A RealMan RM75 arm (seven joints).
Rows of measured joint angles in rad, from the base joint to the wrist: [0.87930 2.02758 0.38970 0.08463 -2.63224 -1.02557 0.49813]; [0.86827 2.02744 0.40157 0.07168 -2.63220 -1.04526 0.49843]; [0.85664 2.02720 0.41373 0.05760 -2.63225 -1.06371 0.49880]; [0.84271 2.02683 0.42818 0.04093 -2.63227 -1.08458 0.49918]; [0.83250 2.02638 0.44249 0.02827 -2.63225 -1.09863 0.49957]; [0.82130 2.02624 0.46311 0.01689 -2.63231 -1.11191 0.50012]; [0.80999 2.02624 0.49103 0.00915 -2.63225 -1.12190 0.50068]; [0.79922 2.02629 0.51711 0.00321 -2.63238 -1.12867 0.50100]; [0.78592 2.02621 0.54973 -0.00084 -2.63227 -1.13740 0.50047]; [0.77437 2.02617 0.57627 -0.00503 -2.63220 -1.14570 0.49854]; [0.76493 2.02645 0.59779 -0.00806 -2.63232 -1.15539 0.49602]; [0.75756 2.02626 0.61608 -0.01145 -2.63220 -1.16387 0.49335]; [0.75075 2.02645 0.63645 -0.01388 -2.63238 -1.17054 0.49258]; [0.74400 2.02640 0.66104 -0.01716 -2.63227 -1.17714 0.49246]
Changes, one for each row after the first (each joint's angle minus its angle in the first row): [-0.01103 -0.00014 0.01187 -0.01295 0.00004 -0.01969 0.00030]; [-0.02266 -0.00038 0.02403 -0.02703 -0.00001 -0.03814 0.00067]; [-0.03659 -0.00075 0.03848 -0.04370 -0.00003 -0.05901 0.00105]; [-0.04680 -0.00120 0.05279 -0.05636 -0.00001 -0.07306 0.00144]; [-0.05800 -0.00134 0.07341 -0.06774 -0.00007 -0.08634 0.00199]; [-0.06931 -0.00134 0.10133 -0.07548 -0.00001 -0.09633 0.00255]; [-0.08008 -0.00129 0.12741 -0.08142 -0.00014 -0.10310 0.00287]; [-0.09338 -0.00137 0.16003 -0.08547 -0.00003 -0.11183 0.00234]; [-0.10493 -0.00141 0.18657 -0.08966 0.00004 -0.12013 0.00041]; [-0.11437 -0.00113 0.20809 -0.09269 -0.00008 -0.12982 -0.00211]; [-0.12174 -0.00132 0.22638 -0.09608 0.00004 -0.13830 -0.00478]; [-0.12855 -0.00113 0.24675 -0.09851 -0.00014 -0.14497 -0.00555]; [-0.13530 -0.00118 0.27134 -0.10179 -0.00003 -0.15157 -0.00567]
